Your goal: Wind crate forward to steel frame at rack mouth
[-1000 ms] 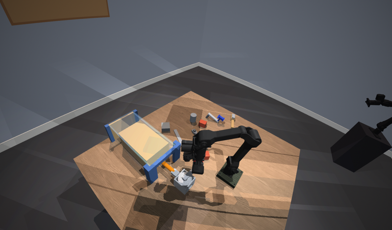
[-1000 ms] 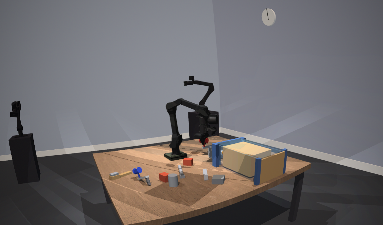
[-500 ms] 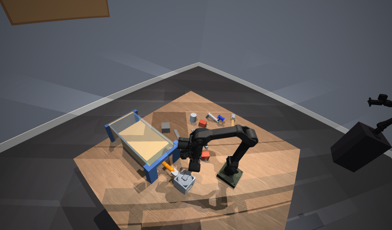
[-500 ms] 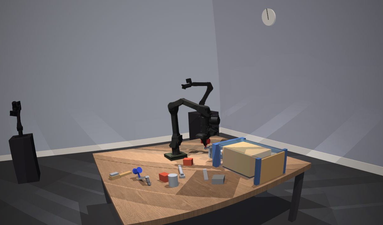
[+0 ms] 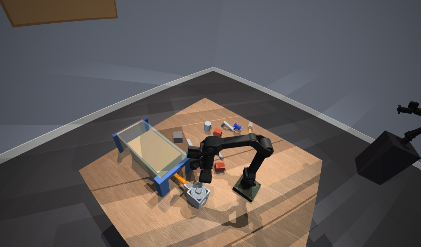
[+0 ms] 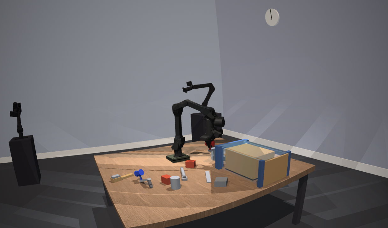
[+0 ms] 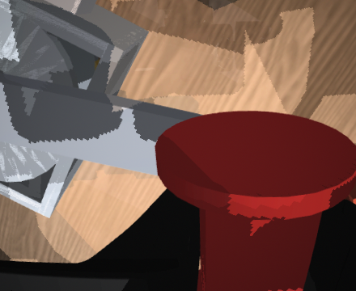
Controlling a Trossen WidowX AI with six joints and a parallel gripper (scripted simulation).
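Now: gripper tip 4 cm to the right of the winch handle, 1 cm past it and 1 cm above it. Also, from my gripper tip: red knob (2 cm above); then grey winch (9 cm to the left, 8 cm below, 4 cm behind); then blue frame (14 cm ahead, 9 cm to the left, 1 cm below).
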